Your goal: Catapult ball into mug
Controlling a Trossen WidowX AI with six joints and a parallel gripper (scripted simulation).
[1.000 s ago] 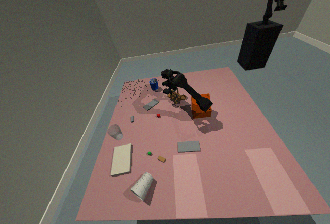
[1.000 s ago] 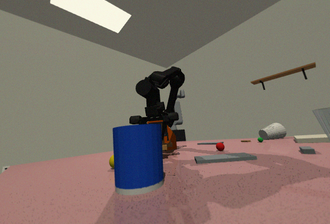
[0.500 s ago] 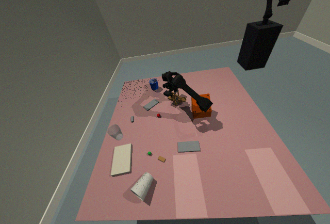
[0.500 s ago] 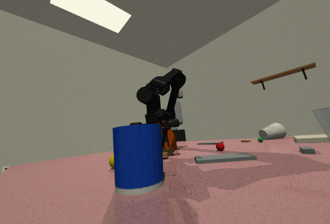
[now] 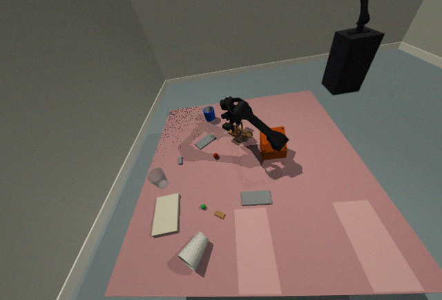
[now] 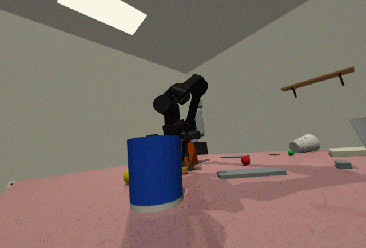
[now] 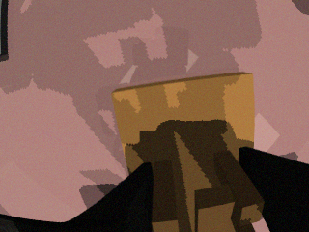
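My gripper tip is 20 cm to the right of the red ball, 15 cm short of it and 2 cm above it. Round my gripper tip: yellow ball: 16 cm to the right, 1 cm below; blue mug: 21 cm to the right, 19 cm ahead; wooden catapult: 6 cm to the left, 4 cm behind, 2 cm above.
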